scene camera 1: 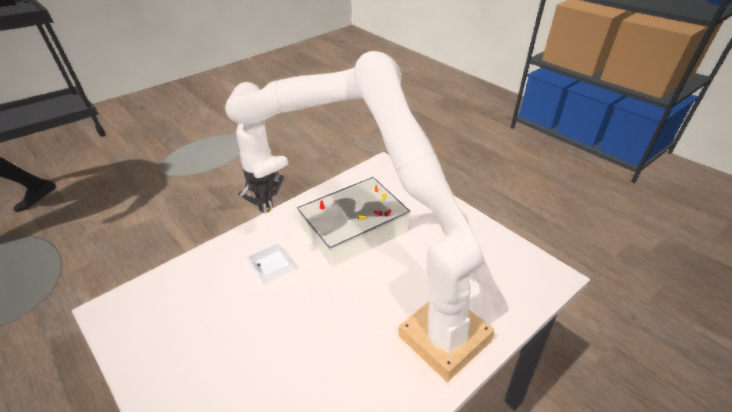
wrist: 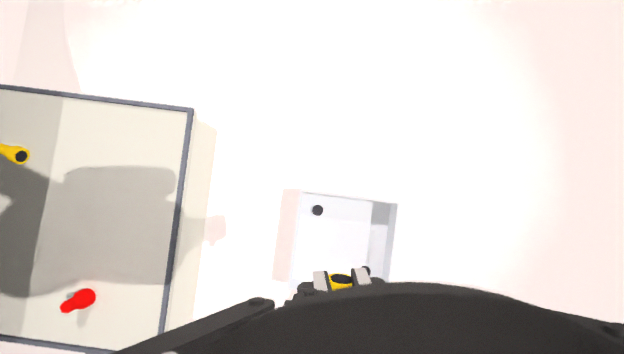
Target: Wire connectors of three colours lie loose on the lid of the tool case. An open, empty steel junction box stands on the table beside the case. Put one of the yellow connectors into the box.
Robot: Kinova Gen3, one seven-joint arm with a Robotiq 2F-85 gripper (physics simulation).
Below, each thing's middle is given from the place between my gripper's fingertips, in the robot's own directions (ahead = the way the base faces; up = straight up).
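The junction box point(scene camera 1: 271, 263) is 10 mm ahead of my hand and 20 mm to the left of it, and it sits 210 mm below it. There is a tool case point(scene camera 1: 336, 232) as well, and from my hand I find it 280 mm to the right, 10 mm ahead and 190 mm below.
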